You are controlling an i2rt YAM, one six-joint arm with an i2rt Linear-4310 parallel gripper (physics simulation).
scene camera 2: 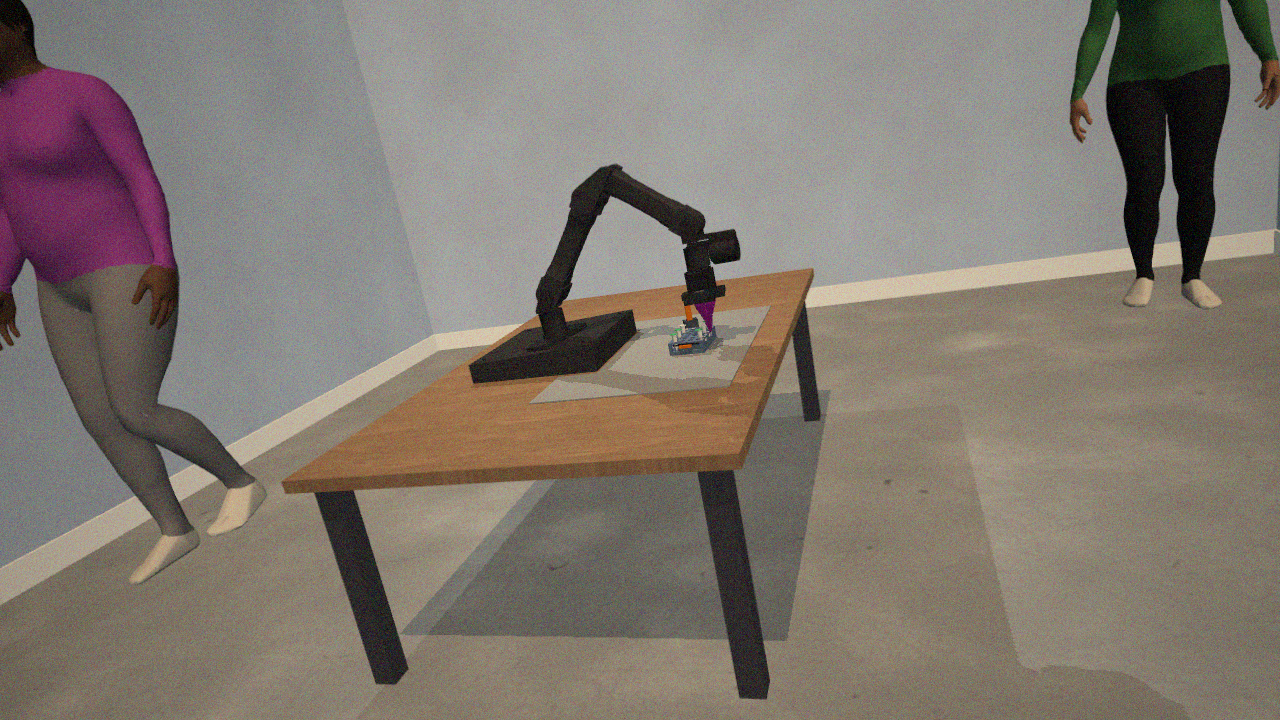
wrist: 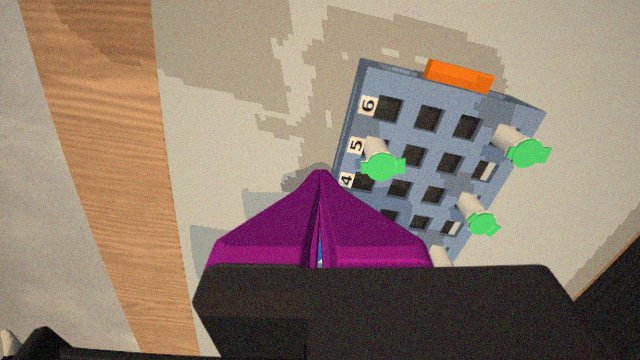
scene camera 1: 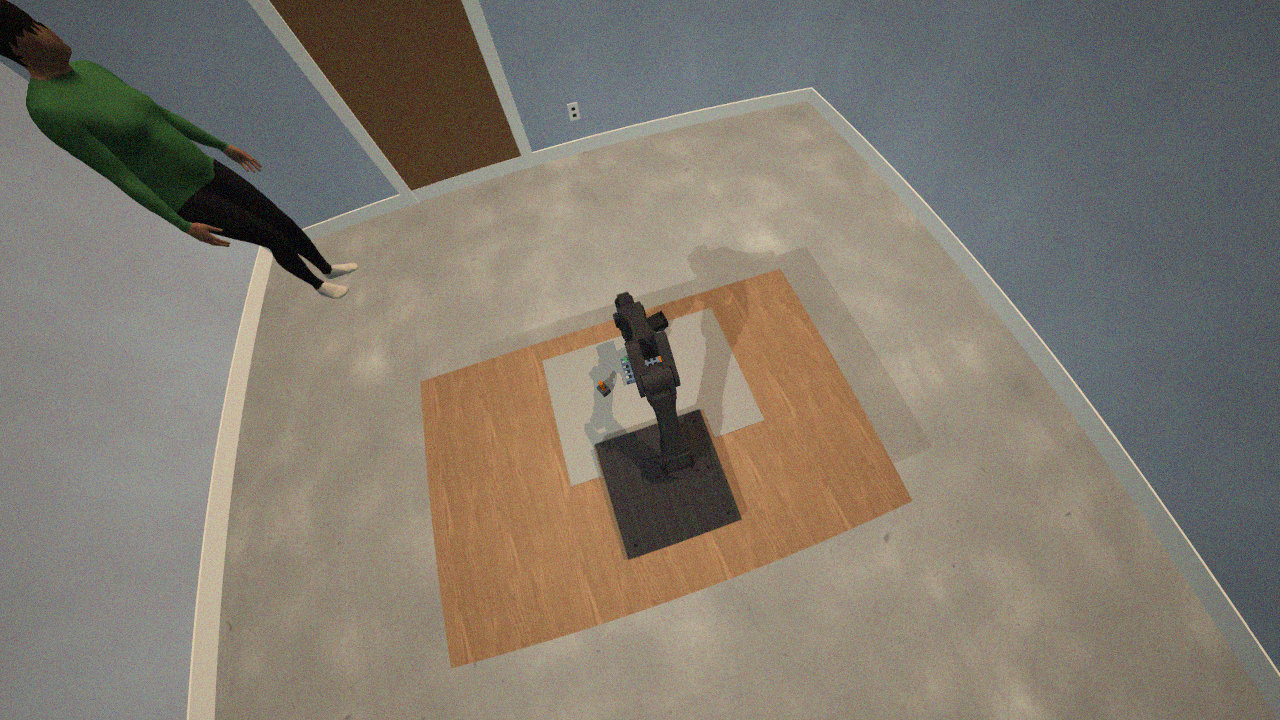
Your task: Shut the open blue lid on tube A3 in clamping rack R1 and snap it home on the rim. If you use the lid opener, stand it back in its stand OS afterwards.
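Places are measured from the arm's base along level axes (x ahead, y left, z up), in centimetres.
Pixels of known places: gripper, fingertip midpoint: [scene camera 2: 710, 330] [wrist: 320, 180]; arm's base, origin of the base link: [scene camera 2: 557, 338] [scene camera 1: 676, 466].
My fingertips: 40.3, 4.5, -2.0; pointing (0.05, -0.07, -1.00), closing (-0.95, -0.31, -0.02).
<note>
For each thing: its top centre in the pictures, then the offset to it from my fingertips, as dx, dy, dz. "spot": a spot on its surface instead. Level surfaces: height alone.
- blue clamping rack R1, middle of its top: [wrist: 422, 239] [scene camera 2: 690, 323] [scene camera 1: 641, 360] -4.8, +0.1, +2.2
- orange lid opener, middle of its top: [scene camera 2: 686, 299] [scene camera 1: 600, 382] -11.2, +14.2, +4.8
- orange block, surface spot: [wrist: 459, 76] spot: -4.3, -6.3, -1.4
- pale mat, its level: dz -3.7
- wooden table, its level: dz -4.0
The blue clamping rack R1 [scene camera 1: 629, 373] [scene camera 2: 704, 345] [wrist: 409, 92] lies on the pale mat, with row labels 6, 5 and 4 showing in the wrist view. My gripper [scene camera 2: 710, 328] [wrist: 320, 180] is shut and empty, its purple fingertips low over the labelled edge of the rack, near the row 4 label. Tube A3 is hidden behind the fingers in the wrist view. A sliver of strong blue [wrist: 320, 251] shows through the slit between the fingers; whether the lid is open or shut cannot be told. The orange lid opener [scene camera 1: 602, 385] [scene camera 2: 688, 313] stands upright in its dark stand, apart from the gripper.
Green-lidded tubes [wrist: 383, 166] [wrist: 529, 153] [wrist: 483, 223] stick up from the rack near the fingers. An orange block [wrist: 459, 76] sits on the rack's far side. The pale mat [scene camera 1: 572, 447] [scene camera 2: 617, 380] lies on the wooden table [scene camera 1: 501, 501] [scene camera 2: 537, 438]. Two people stand beyond the table.
</note>
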